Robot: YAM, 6 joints.
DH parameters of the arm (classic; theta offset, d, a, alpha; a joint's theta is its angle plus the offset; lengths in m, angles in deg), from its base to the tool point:
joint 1: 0 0.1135 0.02 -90
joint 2: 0 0 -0.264 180
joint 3: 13.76 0 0.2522 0
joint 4: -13.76 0 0.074 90
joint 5: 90 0 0 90
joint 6: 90 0.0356 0 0
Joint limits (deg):
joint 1: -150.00..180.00
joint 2: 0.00..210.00
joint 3: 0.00..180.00
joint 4: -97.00..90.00
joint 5: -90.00..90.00
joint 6: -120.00..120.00
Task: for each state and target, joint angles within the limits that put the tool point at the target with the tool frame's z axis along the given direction. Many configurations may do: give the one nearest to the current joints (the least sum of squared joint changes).
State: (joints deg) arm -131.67 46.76 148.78 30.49 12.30 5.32
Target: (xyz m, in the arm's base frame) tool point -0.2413 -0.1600 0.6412 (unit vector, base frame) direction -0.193 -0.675 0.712
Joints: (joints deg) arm -149.89 96.83 128.57 22.88 -29.15 5.32
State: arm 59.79 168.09 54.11 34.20 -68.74 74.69
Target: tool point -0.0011 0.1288 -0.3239 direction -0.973 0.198 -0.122
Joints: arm 74.61 209.88 85.98 4.98 -81.99 74.69
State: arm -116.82 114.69 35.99 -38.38 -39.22 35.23
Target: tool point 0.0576 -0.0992 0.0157 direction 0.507 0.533 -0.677
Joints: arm -71.50 113.42 17.24 -20.79 -40.55 35.23
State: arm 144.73 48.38 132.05 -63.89 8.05 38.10
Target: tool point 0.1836 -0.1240 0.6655 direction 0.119 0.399 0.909
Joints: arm 142.38 58.35 162.97 -23.95 22.88 38.10
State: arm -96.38 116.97 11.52 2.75 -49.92 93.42
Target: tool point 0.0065 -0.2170 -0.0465 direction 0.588 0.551 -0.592
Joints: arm -93.49 142.96 52.58 -44.32 -33.60 93.42
